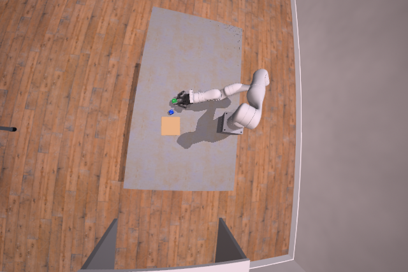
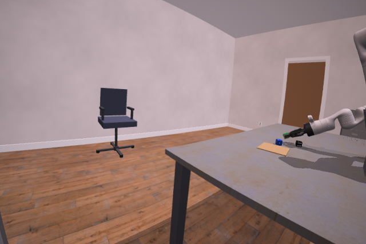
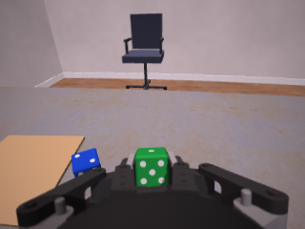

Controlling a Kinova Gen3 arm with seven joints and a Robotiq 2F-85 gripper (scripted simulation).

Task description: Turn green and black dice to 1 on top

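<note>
Right now the black die is 70 mm behind my hand, 20 mm to the right of it and 30 mm below it. Round my hand: blue die 10 mm ahead, 80 mm to the left, 30 mm below; then tan mat 20 mm behind, 190 mm to the left, 50 mm below; then green die right at my hand.
</note>
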